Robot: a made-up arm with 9 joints. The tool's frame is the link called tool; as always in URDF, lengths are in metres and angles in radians. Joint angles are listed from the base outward. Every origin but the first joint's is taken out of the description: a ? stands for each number. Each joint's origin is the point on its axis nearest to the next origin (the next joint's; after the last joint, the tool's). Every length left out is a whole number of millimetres.
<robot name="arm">
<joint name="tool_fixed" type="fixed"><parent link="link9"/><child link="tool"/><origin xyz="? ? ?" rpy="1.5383 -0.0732 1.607"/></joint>
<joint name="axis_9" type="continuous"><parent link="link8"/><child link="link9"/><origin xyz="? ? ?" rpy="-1.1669 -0.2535 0.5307"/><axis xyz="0 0 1"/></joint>
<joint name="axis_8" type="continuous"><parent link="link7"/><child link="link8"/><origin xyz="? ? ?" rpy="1.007 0.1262 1.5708"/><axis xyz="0 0 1"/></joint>
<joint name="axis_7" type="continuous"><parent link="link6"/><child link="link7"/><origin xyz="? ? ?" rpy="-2.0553 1.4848 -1.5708"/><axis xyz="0 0 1"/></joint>
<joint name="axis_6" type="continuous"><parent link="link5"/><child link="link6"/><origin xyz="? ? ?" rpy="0.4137 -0.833 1.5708"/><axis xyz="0 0 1"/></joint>
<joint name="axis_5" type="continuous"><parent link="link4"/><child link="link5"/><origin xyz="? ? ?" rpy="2.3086 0.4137 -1.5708"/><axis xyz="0 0 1"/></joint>
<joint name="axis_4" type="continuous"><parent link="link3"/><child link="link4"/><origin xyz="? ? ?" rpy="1.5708 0 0"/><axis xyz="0 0 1"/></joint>
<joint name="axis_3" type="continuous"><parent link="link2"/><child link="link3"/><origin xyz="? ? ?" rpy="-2.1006 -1.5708 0"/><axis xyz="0 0 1"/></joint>
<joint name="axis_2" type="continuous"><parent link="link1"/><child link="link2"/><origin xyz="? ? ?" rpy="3.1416 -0.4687 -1.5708"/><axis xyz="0 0 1"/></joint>
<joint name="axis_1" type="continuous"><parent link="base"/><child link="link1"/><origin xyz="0.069 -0.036 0.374" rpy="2.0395 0.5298 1.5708"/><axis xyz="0 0 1"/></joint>
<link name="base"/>
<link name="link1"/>
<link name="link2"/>
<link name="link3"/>
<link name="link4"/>
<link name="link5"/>
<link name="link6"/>
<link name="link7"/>
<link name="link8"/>
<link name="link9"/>
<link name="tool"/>
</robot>
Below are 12 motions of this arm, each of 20 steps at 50 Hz.
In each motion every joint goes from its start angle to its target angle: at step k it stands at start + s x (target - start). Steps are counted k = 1, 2, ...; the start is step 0. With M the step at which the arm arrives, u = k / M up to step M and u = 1 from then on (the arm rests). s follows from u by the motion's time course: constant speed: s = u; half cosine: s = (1 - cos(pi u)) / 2; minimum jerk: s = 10 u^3 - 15 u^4 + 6 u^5.
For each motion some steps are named. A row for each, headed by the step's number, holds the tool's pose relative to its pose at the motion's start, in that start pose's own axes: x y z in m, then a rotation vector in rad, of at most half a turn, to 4 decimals.
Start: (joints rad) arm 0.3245 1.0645 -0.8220 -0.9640 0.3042 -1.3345 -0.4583 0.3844 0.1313
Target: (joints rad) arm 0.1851 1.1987 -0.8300 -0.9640 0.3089 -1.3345 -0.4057 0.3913 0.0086
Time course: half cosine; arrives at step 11
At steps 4, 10, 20:
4: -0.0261 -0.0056 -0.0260 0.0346 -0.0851 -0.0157
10: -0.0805 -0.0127 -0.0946 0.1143 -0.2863 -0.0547
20: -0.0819 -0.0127 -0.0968 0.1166 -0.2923 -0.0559

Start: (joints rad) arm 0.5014 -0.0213 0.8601 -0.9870 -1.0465 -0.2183 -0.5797 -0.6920 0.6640
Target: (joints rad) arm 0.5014 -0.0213 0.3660 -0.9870 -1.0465 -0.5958 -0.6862 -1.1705 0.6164
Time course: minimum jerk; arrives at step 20
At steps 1, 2, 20:
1: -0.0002 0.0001 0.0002 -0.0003 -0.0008 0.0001
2: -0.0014 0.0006 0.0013 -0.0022 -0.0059 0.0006
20: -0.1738 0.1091 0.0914 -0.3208 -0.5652 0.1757

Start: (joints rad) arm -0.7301 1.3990 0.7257 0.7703 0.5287 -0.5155 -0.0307 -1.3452 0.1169
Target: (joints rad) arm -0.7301 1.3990 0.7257 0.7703 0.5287 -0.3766 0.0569 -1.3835 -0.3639
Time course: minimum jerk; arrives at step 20
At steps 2, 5, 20:
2: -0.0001 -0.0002 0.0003 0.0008 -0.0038 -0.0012
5: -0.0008 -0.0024 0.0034 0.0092 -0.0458 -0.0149
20: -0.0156 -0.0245 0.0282 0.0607 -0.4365 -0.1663

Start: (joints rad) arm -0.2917 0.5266 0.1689 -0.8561 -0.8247 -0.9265 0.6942 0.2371 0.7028
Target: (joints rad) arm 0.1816 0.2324 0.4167 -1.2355 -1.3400 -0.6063 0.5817 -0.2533 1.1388
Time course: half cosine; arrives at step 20
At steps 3, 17, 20:
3: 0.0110 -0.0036 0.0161 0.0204 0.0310 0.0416
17: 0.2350 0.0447 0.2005 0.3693 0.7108 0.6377
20: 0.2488 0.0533 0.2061 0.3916 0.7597 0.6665

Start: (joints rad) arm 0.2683 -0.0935 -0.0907 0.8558 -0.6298 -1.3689 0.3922 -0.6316 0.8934
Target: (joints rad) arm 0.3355 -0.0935 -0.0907 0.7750 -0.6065 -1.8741 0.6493 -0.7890 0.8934
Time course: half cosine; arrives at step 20
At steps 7, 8, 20:
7: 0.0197 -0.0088 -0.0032 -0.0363 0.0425 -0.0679
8: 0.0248 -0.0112 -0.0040 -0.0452 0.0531 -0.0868
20: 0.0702 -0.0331 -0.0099 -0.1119 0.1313 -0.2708

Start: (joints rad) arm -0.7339 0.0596 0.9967 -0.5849 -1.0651 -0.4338 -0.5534 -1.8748 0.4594
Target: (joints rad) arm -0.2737 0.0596 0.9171 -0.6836 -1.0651 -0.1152 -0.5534 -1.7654 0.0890
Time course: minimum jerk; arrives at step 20
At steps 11, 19, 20:
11: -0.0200 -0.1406 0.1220 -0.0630 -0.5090 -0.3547
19: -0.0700 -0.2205 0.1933 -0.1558 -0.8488 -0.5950
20: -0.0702 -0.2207 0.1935 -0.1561 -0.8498 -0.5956

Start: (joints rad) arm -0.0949 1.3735 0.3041 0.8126 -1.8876 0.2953 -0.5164 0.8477 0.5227
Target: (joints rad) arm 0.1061 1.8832 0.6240 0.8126 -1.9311 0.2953 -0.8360 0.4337 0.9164
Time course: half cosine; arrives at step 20
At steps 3, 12, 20:
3: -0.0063 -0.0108 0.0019 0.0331 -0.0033 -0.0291
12: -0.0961 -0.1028 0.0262 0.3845 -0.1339 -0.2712
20: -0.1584 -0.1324 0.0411 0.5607 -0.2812 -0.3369

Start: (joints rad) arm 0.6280 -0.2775 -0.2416 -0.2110 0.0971 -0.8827 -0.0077 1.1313 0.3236
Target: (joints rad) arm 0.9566 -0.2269 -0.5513 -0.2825 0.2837 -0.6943 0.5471 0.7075 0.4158
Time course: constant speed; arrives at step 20
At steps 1, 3, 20:
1: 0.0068 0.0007 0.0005 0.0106 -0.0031 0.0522
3: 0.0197 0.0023 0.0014 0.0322 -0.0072 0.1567
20: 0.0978 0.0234 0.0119 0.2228 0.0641 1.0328

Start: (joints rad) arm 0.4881 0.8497 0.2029 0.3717 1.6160 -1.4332 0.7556 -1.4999 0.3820
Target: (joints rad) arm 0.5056 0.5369 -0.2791 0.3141 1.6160 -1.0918 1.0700 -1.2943 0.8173
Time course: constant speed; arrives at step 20
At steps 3, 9, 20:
3: 0.0103 -0.0217 0.0056 0.0958 0.1697 -0.0144
9: 0.0253 -0.0568 0.0087 0.2851 0.5158 -0.0111
20: 0.0301 -0.0899 0.0076 0.6212 1.1466 0.1135

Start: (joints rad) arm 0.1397 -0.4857 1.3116 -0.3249 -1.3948 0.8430 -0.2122 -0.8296 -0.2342
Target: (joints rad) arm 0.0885 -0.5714 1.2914 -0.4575 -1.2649 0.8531 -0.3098 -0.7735 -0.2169
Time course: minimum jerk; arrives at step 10
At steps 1, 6, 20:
1: 0.0005 -0.0006 0.0002 -0.0009 -0.0011 -0.0018
6: 0.0355 -0.0465 0.0180 -0.0683 -0.0862 -0.1466
20: 0.0498 -0.0689 0.0285 -0.0999 -0.1272 -0.2151

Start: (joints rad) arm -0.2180 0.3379 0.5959 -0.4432 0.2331 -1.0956 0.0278 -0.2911 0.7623
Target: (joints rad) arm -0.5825 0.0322 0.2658 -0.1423 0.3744 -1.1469 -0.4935 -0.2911 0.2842
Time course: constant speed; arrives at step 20
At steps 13, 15, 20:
13: -0.0498 0.0966 0.0831 -0.1279 -0.4677 -0.3073
15: -0.0542 0.1145 0.0951 -0.1616 -0.5359 -0.3496
20: -0.0599 0.1615 0.1239 -0.2602 -0.7010 -0.4467

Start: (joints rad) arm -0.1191 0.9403 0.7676 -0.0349 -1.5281 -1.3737 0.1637 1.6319 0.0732
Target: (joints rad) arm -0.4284 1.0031 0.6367 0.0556 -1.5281 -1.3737 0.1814 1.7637 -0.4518
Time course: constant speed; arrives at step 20
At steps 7, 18, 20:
7: -0.0620 -0.0045 -0.0653 -0.0206 -0.0245 -0.0531
18: -0.1741 0.0084 -0.1523 -0.0592 -0.0564 -0.1050
20: -0.1960 0.0132 -0.1657 -0.0660 -0.0616 -0.1103

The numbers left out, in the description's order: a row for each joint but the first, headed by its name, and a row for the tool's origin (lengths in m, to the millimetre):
tool: 0.018 0.083 0
axis_9: 0.013 0.036 0
axis_8: -0.013 0.03 0
axis_7: -0.017 -0.038 0
axis_6: -0.176 -0.064 0
axis_5: -0.013 0.28 0
axis_4: -0.01 -0.013 0
axis_3: 0.013 0.201 0
axis_2: 0.041 0.112 0

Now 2 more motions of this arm.
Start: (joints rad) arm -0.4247 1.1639 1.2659 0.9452 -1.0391 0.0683 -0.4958 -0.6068 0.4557
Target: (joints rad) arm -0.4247 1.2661 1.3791 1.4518 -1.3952 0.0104 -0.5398 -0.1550 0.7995
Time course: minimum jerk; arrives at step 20
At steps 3, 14, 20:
3: -0.0036 0.0101 0.0002 -0.0219 0.0031 0.0177
14: -0.1781 0.2431 -0.0408 -0.7198 -0.0592 0.3701
20: -0.2212 0.2701 -0.0575 -0.8533 -0.1118 0.3972

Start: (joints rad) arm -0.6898 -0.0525 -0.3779 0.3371 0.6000 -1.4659 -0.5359 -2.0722 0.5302
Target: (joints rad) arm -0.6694 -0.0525 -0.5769 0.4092 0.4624 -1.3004 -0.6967 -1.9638 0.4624
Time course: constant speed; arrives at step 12
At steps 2, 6, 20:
2: 0.0017 0.0056 0.0006 -0.0349 -0.0374 -0.0072
6: 0.0062 0.0167 0.0003 -0.1078 -0.1096 -0.0199
20: 0.0154 0.0322 -0.0039 -0.2242 -0.2103 -0.0343

